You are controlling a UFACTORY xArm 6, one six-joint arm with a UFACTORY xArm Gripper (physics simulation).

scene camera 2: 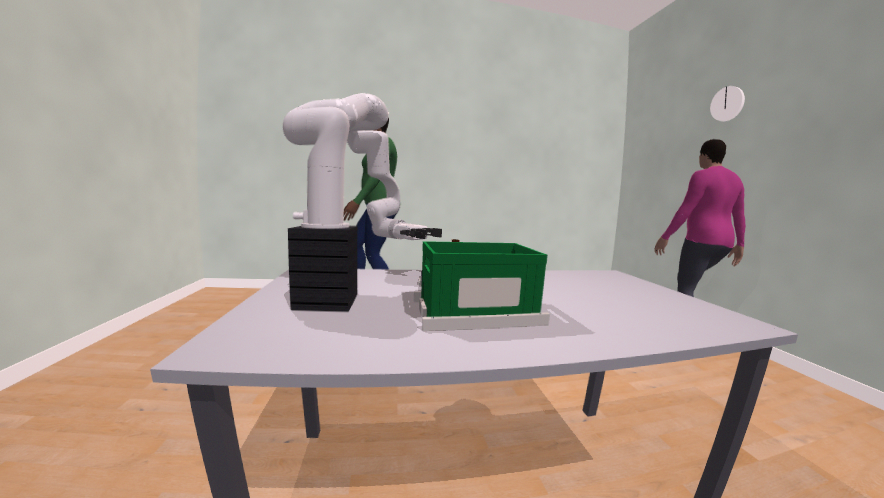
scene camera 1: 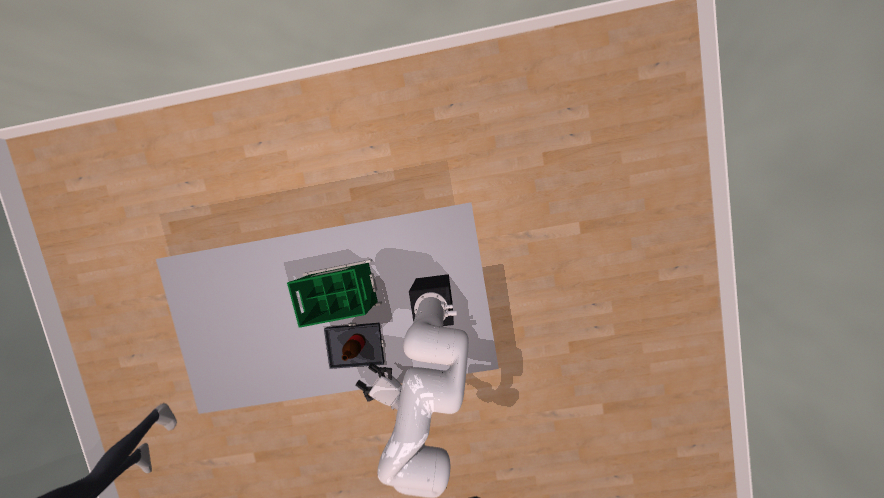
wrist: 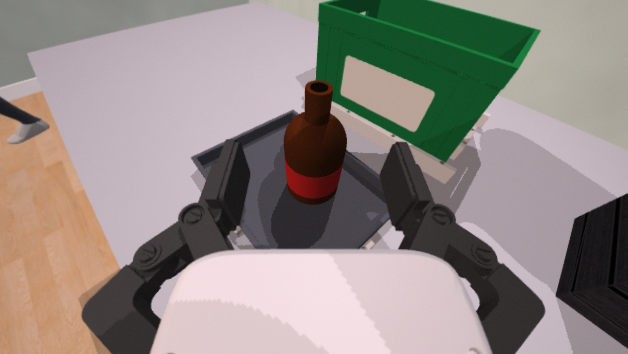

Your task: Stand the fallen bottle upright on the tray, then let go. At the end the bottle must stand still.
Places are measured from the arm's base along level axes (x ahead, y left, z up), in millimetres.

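Pixels of known places: gripper, fingertip midpoint: (scene camera 2: pixel 433 233) (scene camera 1: pixel 363 373) (wrist: pixel 316 157); arm's base, origin of the base link: (scene camera 2: pixel 325 226) (scene camera 1: pixel 431 308).
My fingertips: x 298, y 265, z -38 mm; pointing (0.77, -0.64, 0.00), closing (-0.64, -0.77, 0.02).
Ahead of a thing's pixels: the offset from my fingertips to its middle. "pt": to the spot under its first point. Level surfaces: height alone.
The brown bottle {72 mm ahead, 66 mm right, 87 mm down} (scene camera 1: pixel 353 346) (wrist: pixel 315 150) with a red band stands upright on its base on the dark grey tray {pt 209 mm ahead, 13 mm right, 144 mm down} (scene camera 1: pixel 328 355) (wrist: pixel 245 137). In the scene camera 2 view the top of the bottle (scene camera 2: pixel 455 240) shows above the crate's rear edge; the rest of it and the tray are hidden behind the crate. My gripper (scene camera 1: pixel 369 378) (scene camera 2: pixel 440 232) (wrist: pixel 316 157) is open and empty. It is back from the bottle, beyond the tray's edge in the scene camera 1 view, and its fingers are apart from the bottle.
A green crate {113 mm ahead, 318 mm right, 82 mm down} (scene camera 1: pixel 364 290) (scene camera 2: pixel 484 266) (wrist: pixel 465 95) with compartments stands beside the tray. The black arm base block (scene camera 1: pixel 431 284) (scene camera 2: pixel 322 269) (wrist: pixel 600 260) stands on the grey table {170 mm down} (scene camera 1: pixel 228 321) (scene camera 2: pixel 371 352). Two people (scene camera 2: pixel 380 160) (scene camera 2: pixel 714 210) are in the room.
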